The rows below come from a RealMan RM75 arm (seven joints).
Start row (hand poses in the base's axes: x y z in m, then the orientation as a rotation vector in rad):
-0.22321 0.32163 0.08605 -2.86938 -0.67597 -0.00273
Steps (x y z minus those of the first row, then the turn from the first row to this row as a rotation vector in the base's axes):
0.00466 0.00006 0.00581 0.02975 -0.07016 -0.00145
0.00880 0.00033 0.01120 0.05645 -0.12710 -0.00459
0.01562 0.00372 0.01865 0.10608 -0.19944 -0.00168
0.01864 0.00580 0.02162 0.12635 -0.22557 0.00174
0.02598 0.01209 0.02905 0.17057 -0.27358 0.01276
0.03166 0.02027 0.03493 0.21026 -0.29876 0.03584
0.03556 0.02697 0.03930 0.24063 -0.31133 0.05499
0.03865 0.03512 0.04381 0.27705 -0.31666 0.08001
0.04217 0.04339 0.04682 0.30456 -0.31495 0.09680
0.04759 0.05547 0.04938 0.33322 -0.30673 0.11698
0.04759 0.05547 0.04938 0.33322 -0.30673 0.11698
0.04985 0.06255 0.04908 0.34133 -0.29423 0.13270
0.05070 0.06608 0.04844 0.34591 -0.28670 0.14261
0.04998 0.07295 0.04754 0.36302 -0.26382 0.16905
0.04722 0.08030 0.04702 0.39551 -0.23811 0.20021
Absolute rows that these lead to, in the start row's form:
-0.21855 0.32169 0.09186 -2.85289 -0.68089 -0.11320
-0.21441 0.32196 0.09725 -2.83492 -0.68086 -0.20315
-0.20759 0.32535 0.10470 -2.79085 -0.68644 -0.31907
-0.20457 0.32743 0.10767 -2.77083 -0.69097 -0.36052
-0.19723 0.33372 0.11510 -2.72422 -0.70380 -0.43643
-0.19155 0.34190 0.12098 -2.67685 -0.73019 -0.47633
-0.18765 0.34860 0.12535 -2.63985 -0.75088 -0.49680
-0.18456 0.35675 0.12986 -2.59478 -0.77644 -0.50723
-0.18104 0.36502 0.13287 -2.56161 -0.79168 -0.50742
-0.17562 0.37710 0.13543 -2.52621 -0.80982 -0.49855
-0.17562 0.37710 0.13543 -2.52621 -0.80982 -0.49855
-0.17336 0.38418 0.13513 -2.51260 -0.82655 -0.48103
-0.17251 0.38771 0.13449 -2.50442 -0.83721 -0.47040
-0.17323 0.39458 0.13359 -2.47755 -0.86360 -0.43938
-0.17599 0.40193 0.13307 -2.43327 -0.89067 -0.40733

